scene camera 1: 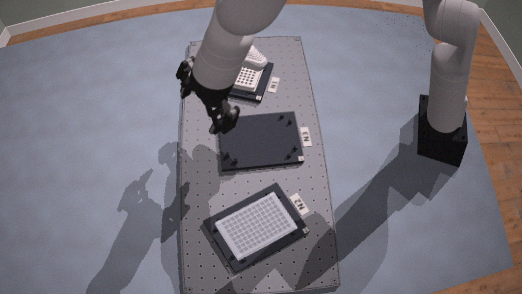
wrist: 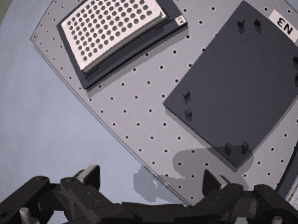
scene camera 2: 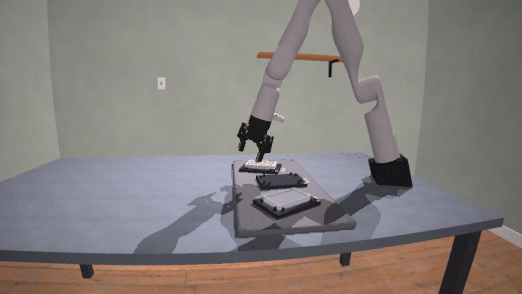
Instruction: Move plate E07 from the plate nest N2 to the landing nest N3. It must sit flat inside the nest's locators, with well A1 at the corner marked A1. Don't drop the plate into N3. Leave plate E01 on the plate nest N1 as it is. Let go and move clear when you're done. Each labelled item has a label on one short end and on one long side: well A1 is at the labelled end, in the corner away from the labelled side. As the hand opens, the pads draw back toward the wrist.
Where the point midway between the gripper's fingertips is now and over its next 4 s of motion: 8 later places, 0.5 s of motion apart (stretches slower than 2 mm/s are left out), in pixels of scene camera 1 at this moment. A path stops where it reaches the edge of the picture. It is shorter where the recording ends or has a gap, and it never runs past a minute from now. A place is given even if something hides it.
My gripper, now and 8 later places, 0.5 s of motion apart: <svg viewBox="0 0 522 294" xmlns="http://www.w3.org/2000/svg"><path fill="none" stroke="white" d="M198 112L208 133L219 154L231 175L242 194L254 215L256 218L256 220L256 222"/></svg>
